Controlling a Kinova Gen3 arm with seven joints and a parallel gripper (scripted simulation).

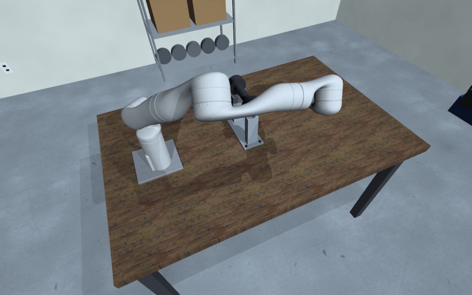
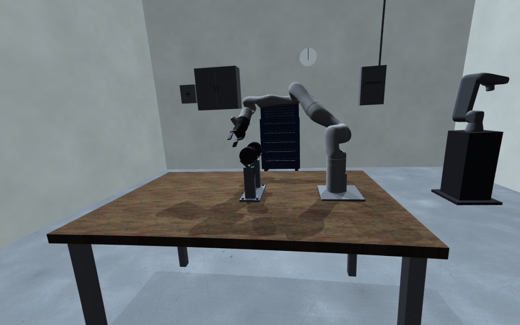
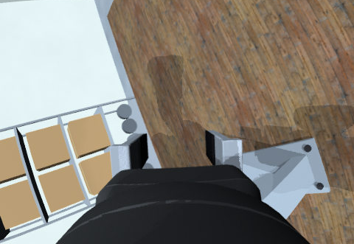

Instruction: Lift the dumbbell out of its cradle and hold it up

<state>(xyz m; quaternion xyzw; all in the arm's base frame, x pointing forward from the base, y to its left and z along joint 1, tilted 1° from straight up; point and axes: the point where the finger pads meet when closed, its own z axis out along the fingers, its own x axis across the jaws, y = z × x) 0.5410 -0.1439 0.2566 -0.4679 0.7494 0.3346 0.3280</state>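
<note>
The dark dumbbell lies 12 cm behind my hand, 14 cm to the left of it and 4 cm below it. The rest, counted from my hand: grey cradle: 12 cm behind, 14 cm to the left, 17 cm below.
</note>
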